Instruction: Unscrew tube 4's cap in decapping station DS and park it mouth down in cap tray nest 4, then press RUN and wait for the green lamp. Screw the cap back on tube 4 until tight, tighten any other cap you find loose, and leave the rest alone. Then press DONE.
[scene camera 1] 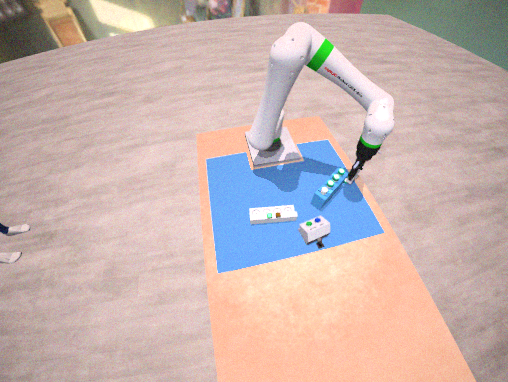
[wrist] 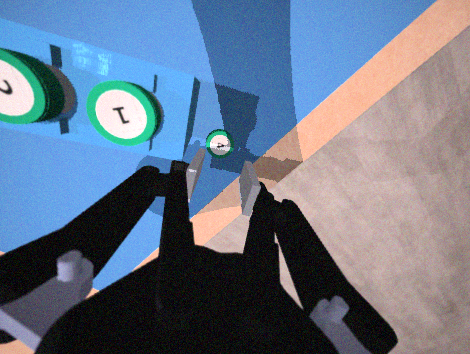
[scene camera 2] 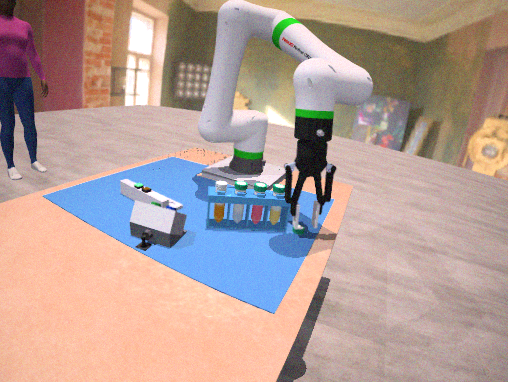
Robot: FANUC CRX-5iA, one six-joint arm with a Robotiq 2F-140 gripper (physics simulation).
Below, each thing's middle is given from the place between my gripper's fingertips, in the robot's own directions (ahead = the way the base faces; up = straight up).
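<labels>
The button box (scene camera 2: 163, 226) is 1 cm above my hand, and it's 33 cm to the right of my hand and 21 cm ahead of it.
</labels>
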